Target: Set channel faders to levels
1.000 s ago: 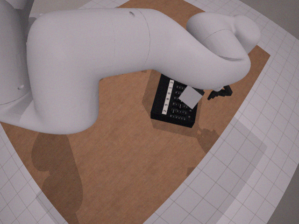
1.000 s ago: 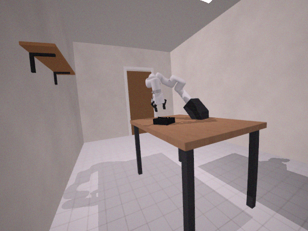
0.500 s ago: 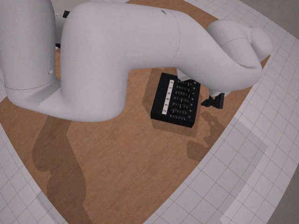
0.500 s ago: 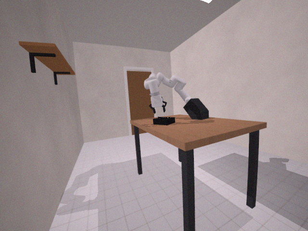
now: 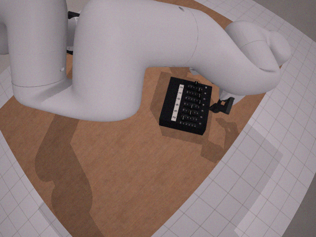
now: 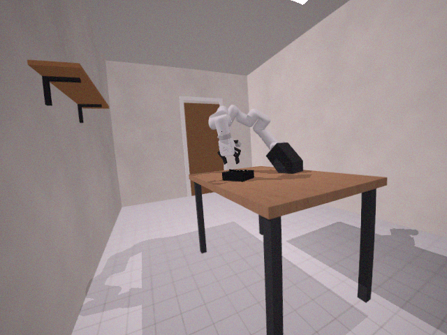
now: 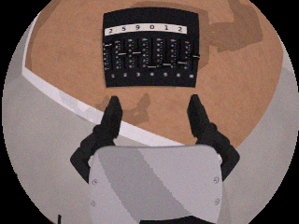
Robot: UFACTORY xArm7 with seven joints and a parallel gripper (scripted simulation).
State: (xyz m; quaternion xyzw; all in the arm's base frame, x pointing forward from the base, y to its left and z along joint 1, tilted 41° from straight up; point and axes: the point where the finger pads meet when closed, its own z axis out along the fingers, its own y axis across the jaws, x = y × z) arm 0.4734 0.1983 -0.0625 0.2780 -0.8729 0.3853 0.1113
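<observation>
The fader lies 30 mm behind my hand, 100 mm to the right of it and 60 mm below it. Also, from my hand: master fader cap (90 mm behind, 20 mm to the left, 60 mm below); channel fader cap (40 mm behind, 60 mm to the right, 60 mm below).
</observation>
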